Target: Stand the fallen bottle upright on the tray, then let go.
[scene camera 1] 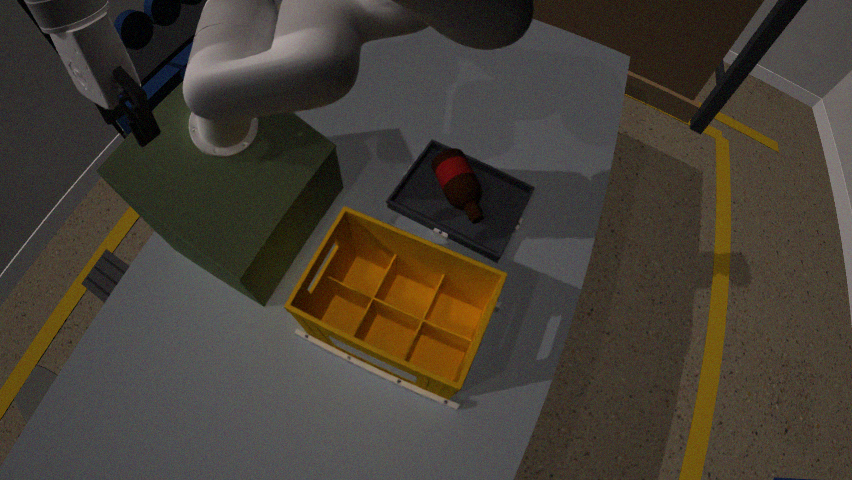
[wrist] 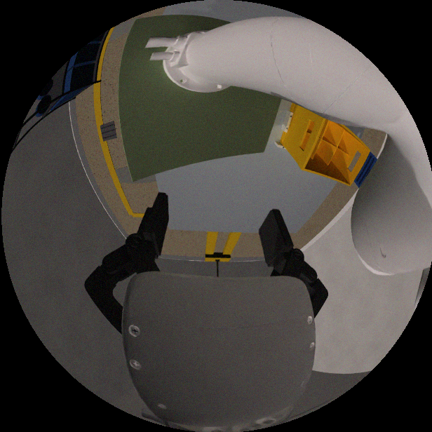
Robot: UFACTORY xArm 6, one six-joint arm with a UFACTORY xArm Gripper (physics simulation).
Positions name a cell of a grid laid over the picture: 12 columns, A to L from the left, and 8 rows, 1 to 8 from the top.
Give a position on a brown bottle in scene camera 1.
At G3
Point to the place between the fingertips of my gripper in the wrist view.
G4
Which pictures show my gripper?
Scene camera 1 and the wrist view: all of them.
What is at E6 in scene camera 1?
A white strip.
